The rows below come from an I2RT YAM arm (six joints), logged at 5 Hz.
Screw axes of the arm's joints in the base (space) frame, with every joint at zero. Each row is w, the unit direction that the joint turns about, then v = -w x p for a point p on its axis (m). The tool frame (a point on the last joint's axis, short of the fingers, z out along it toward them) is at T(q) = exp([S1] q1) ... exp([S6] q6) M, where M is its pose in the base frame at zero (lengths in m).
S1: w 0 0 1 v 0 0 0
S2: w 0 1 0 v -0.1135 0 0.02
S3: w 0 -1 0 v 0.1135 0 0.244
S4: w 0 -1 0 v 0.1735 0 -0.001
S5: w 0 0 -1 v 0 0.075 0
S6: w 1 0 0 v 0 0.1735 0
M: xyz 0.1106 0 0.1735 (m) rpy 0 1.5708 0 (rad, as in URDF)
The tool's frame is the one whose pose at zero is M.
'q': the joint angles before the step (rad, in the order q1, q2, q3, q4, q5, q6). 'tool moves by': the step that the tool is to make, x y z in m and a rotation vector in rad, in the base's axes. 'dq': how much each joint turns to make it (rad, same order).
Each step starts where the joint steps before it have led.
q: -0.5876 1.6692 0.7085 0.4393 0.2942 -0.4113
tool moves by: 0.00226 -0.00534 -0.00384 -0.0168 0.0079 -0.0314
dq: -0.0064 0.0308 0.0125 0.0223 0.0308 -0.0037
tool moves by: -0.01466 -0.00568 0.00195 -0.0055 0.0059 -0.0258
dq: -0.0406 -0.0348 -0.0311 -0.0006 -0.0090 -0.0149
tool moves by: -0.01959 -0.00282 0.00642 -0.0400 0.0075 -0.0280
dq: -0.0441 -0.0646 -0.0520 0.0189 0.0032 -0.0416
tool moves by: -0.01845 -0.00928 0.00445 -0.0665 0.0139 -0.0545
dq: -0.0593 -0.0335 -0.0376 0.0559 0.0220 -0.0587
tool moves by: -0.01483 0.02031 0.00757 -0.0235 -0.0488 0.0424
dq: 0.0142 -0.1188 -0.0945 0.0268 -0.0319 0.0029
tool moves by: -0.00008 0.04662 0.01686 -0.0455 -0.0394 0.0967
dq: 0.1461 -0.1859 -0.0795 -0.0494 0.0505 0.0057
